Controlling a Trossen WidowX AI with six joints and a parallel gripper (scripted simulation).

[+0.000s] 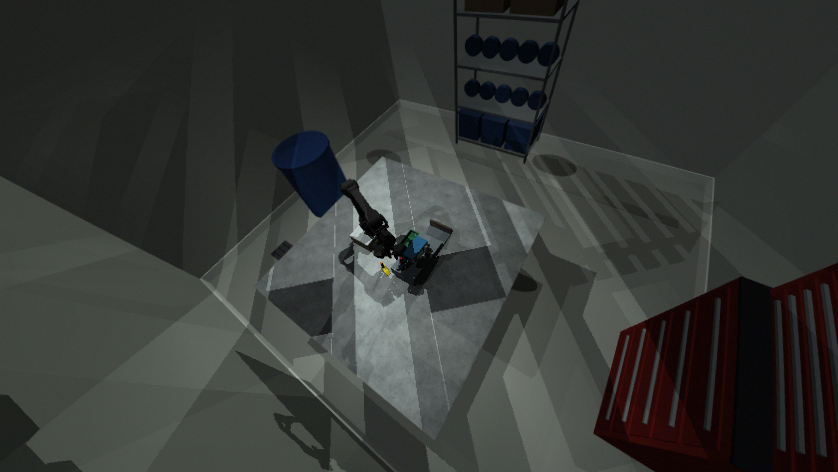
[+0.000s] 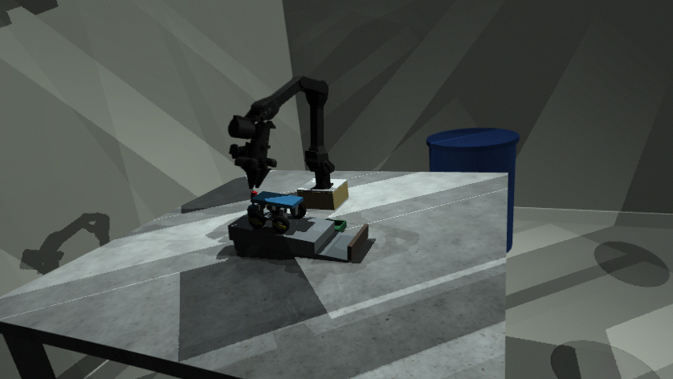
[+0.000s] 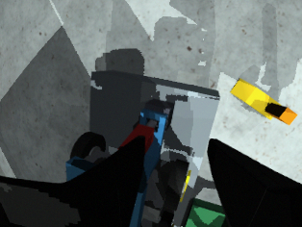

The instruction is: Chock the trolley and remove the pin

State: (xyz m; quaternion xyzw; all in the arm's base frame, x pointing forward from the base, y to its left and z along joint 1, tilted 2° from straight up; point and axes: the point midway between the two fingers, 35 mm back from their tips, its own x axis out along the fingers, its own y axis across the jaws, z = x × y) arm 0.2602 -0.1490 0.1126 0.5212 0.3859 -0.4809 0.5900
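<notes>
The red-headed stop pin lies 3 cm ahead of my gripper tip, 1 cm to the left of it and 4 cm below it. The rest, counted from my gripper tip: trolley: 7 cm ahead, 10 cm to the left, 5 cm below; then green tray: 4 cm behind, 22 cm to the left, 17 cm below; then yellow chock: 9 cm behind, 2 cm to the right, 14 cm below.
</notes>
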